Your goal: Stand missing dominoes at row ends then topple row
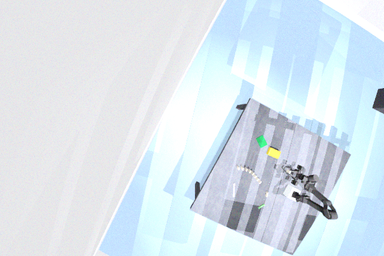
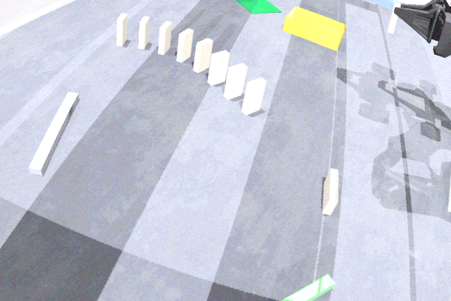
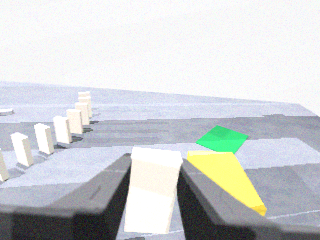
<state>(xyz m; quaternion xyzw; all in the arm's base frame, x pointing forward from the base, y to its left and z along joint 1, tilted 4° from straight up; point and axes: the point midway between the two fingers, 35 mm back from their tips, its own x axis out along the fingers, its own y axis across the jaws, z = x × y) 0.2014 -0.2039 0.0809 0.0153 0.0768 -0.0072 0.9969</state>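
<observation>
Now: gripper tip 13 cm short of the yellow block, 10 cm to the left of it and 13 cm above it. Also, from my gripper tip: white flat bar: 35 cm ahead, 40 cm to the left, 14 cm below; pale green piece: 46 cm to the left, 14 cm below; green patch: 28 cm ahead, 16 cm to the right, 15 cm below.
</observation>
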